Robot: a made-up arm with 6 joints.
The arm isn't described. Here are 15 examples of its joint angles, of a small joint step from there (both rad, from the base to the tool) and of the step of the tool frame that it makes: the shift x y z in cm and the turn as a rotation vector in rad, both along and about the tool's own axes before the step.
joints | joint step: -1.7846 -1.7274 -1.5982 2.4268 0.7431 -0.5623 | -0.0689 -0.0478 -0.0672 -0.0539 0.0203 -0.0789
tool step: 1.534 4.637 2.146 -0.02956 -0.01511 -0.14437
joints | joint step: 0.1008 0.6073 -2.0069 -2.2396 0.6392 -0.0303 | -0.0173 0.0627 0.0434 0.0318 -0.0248 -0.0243
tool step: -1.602 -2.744 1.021 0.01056 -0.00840 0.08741
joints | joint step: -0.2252 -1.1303 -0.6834 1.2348 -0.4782 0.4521 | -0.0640 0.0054 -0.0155 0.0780 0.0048 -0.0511
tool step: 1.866 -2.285 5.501 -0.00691 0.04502 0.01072
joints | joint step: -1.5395 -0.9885 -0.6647 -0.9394 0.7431 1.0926 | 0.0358 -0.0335 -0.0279 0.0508 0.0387 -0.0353
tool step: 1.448 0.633 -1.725 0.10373 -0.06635 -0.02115
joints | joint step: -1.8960 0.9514 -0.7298 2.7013 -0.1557 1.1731 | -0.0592 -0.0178 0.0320 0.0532 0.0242 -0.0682
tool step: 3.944 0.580 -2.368 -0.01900 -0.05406 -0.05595
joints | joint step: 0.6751 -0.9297 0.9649 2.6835 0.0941 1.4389 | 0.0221 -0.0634 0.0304 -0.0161 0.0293 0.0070
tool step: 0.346 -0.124 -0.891 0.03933 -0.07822 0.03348
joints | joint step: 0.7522 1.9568 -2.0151 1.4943 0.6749 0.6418 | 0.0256 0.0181 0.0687 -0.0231 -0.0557 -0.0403
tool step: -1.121 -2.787 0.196 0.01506 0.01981 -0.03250
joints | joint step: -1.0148 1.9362 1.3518 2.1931 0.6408 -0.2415 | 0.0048 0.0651 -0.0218 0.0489 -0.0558 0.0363
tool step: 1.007 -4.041 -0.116 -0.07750 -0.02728 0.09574
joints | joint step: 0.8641 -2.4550 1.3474 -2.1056 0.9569 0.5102 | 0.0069 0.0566 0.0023 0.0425 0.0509 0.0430
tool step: 0.238 -0.135 -1.386 0.02312 0.02249 0.03860
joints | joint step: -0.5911 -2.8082 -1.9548 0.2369 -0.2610 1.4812 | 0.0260 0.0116 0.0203 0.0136 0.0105 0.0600
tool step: 0.041 -1.413 -0.242 0.00163 -0.02042 0.06620
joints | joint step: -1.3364 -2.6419 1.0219 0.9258 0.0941 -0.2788 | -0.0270 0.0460 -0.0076 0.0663 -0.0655 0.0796
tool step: 1.649 -4.875 -0.660 -0.01170 -0.00469 0.12240
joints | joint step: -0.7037 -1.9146 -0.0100 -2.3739 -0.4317 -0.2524 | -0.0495 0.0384 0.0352 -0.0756 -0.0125 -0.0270
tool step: -6.148 3.693 -1.424 -0.01641 -0.02747 -0.17368
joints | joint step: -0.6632 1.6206 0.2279 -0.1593 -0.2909 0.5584 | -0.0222 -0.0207 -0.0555 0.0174 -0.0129 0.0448
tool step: -0.725 -1.577 -1.191 -0.02247 -0.04233 0.03463
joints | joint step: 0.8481 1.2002 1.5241 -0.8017 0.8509 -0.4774 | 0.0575 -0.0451 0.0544 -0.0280 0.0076 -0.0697
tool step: -0.955 0.738 -1.023 -0.04344 -0.08482 -0.04007
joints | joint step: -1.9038 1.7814 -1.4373 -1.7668 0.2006 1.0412 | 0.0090 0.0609 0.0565 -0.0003 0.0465 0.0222
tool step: 1.354 0.619 -1.264 -0.06192 -0.03796 0.05549
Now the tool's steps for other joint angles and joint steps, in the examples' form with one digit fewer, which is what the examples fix.
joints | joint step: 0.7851 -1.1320 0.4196 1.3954 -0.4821 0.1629 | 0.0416 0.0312 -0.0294 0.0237 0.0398 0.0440
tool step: 0.24 -0.16 -1.37 0.0054 -0.0412 0.0531
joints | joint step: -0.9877 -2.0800 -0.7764 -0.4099 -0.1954 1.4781 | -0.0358 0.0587 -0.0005 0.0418 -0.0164 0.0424
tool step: 0.63 -0.83 3.69 0.0032 0.0979 0.0611
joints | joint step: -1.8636 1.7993 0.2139 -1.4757 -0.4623 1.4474 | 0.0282 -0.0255 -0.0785 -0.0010 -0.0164 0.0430
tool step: -0.89 0.20 -0.76 -0.0255 -0.0905 0.0421
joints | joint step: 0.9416 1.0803 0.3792 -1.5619 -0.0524 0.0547 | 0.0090 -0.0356 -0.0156 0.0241 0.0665 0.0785
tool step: 2.05 1.10 -1.32 0.0913 -0.0498 0.1199
